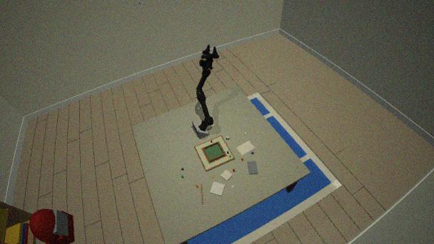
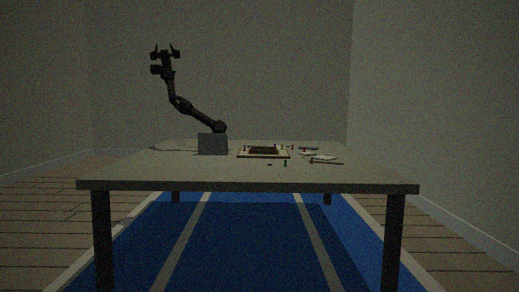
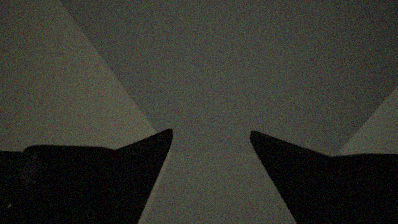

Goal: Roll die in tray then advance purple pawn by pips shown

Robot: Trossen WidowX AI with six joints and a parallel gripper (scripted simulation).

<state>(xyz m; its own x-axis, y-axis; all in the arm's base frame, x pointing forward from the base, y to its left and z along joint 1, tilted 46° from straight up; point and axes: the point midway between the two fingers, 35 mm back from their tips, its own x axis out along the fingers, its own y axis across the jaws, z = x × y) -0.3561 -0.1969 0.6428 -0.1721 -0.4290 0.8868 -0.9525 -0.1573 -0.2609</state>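
Now: gripper tip 580 mm short of the grey die, 140 mm to the left of it and 650 mm above it. Round my gripper tip: blue pawn: 740 mm ahead, 220 mm to the right, 630 mm below; purple pawn: 560 mm ahead, 300 mm to the right, 630 mm below; green tray: 670 mm ahead, 330 mm to the right, 650 mm below.
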